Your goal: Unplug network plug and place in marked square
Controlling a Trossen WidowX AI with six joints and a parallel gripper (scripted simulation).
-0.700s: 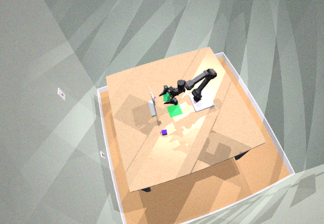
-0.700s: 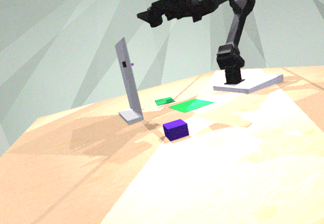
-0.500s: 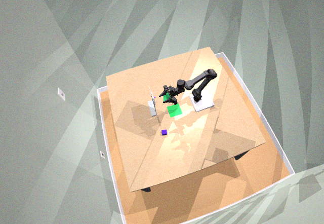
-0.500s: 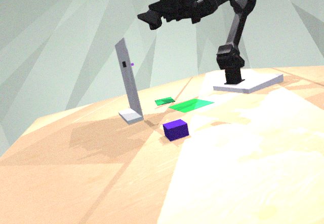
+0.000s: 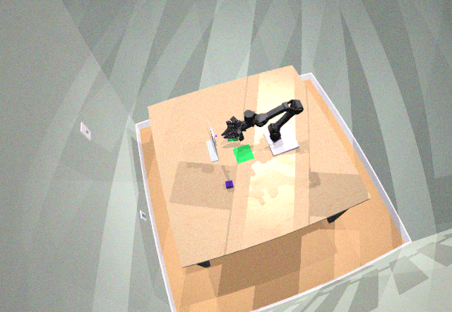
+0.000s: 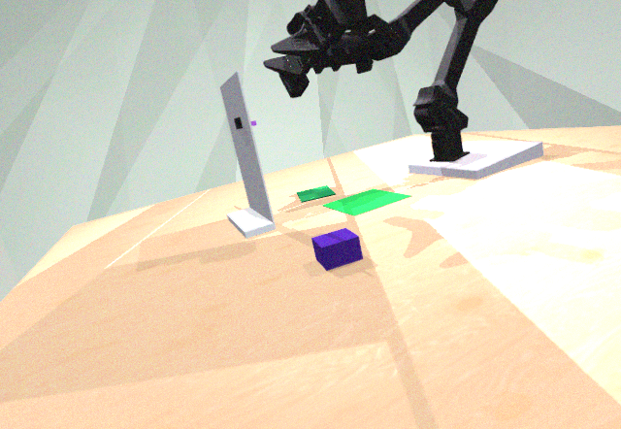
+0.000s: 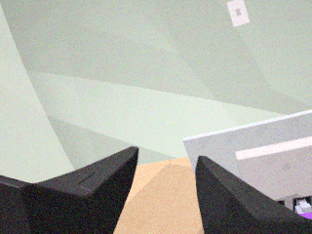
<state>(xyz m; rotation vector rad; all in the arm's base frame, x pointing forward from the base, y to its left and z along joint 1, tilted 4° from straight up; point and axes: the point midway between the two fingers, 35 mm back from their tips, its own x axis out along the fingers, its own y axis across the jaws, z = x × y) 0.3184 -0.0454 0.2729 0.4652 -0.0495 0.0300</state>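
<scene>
My gripper tip is 9 cm to the left of the purple network plug, 9 cm above it and 2 cm short of it. The rest, counted from my gripper tip: green marked square (27 cm below, 12 cm behind, 3 cm to the left); grey upright panel (16 cm below, 9 cm to the right, 4 cm ahead).
</scene>
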